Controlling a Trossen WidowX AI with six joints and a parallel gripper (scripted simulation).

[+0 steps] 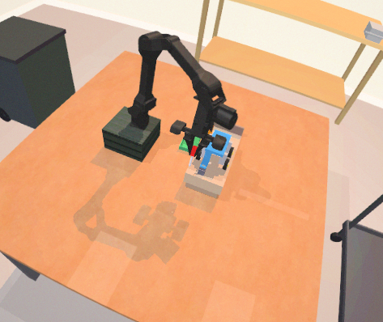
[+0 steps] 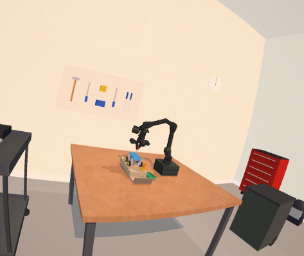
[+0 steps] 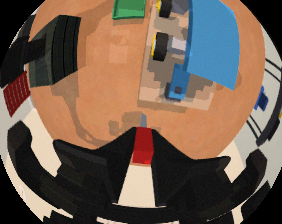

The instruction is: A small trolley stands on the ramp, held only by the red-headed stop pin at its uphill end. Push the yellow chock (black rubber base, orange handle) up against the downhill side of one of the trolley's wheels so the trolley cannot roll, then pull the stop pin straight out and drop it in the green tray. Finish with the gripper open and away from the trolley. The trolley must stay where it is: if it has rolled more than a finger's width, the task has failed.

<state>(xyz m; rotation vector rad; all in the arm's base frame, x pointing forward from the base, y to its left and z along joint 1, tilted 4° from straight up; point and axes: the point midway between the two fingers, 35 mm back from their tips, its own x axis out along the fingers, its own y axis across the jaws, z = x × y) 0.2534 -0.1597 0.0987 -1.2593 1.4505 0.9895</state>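
My gripper tip is now 30 mm past the green tray, 230 mm to the right of it and 180 mm above it. Also, from my gripper tip: blue trolley 80 mm ahead, 110 mm to the left, 60 mm below; red-headed stop pin right at my gripper tip; beige ramp 80 mm ahead, 110 mm to the left, 130 mm below.
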